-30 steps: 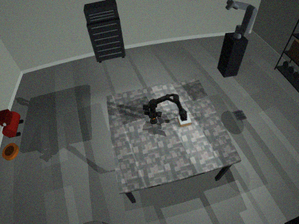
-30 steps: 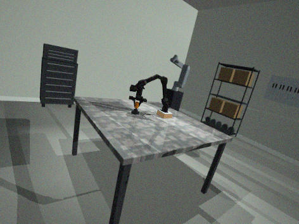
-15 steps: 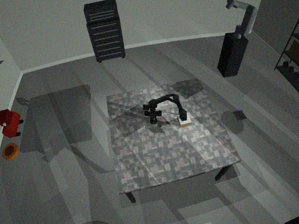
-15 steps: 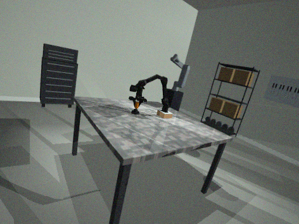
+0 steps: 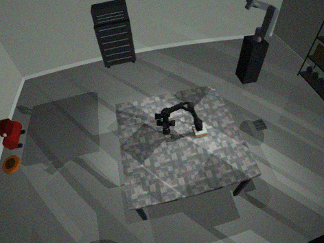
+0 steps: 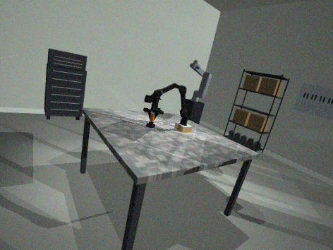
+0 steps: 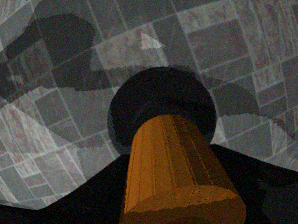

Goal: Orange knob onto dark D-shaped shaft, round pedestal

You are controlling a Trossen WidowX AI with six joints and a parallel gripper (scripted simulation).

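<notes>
My gripper tip is now 2 cm below the orange knob. Also, from my gripper tip: pedestal 4 cm below.
</notes>
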